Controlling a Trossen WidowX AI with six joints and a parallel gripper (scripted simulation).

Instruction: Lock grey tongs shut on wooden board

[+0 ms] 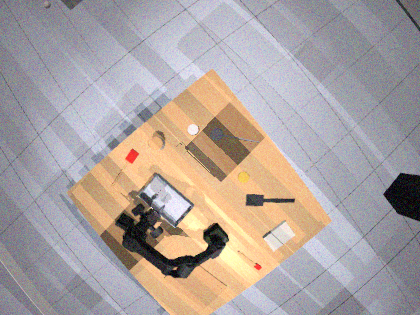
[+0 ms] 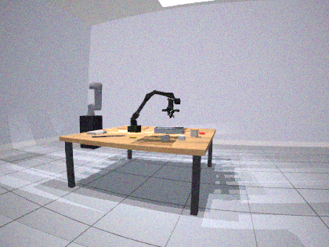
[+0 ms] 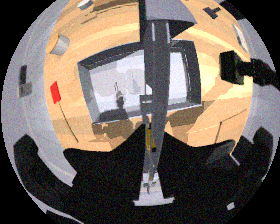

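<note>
The wooden board lies 54 cm behind my gripper tip, 23 cm to the left of it and 14 cm below it. Round my gripper tip: white disc (19 cm ahead, 49 cm to the right, 14 cm below); then red-headed spatula (34 cm ahead, 2 cm to the right, 15 cm below); then grey roasting tin (6 cm to the right, 13 cm below).
</note>
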